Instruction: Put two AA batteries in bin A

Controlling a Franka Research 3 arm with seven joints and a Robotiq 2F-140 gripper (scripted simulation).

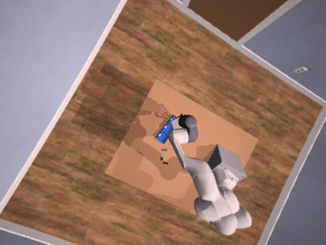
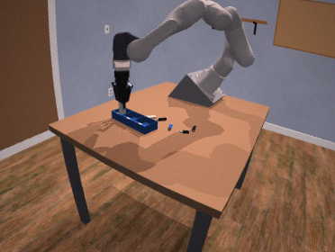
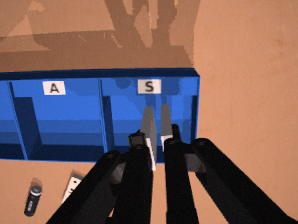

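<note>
Right now my hand is 9 cm to the right of the blue bin, 3 cm above it and 1 cm short of it. Round my hand: blue AA battery (26 cm to the left, 6 cm behind, 4 cm below); white domino (11 cm to the left, 9 cm behind, 4 cm below); dark AA battery (18 cm to the left, 10 cm behind, 4 cm below).
</note>
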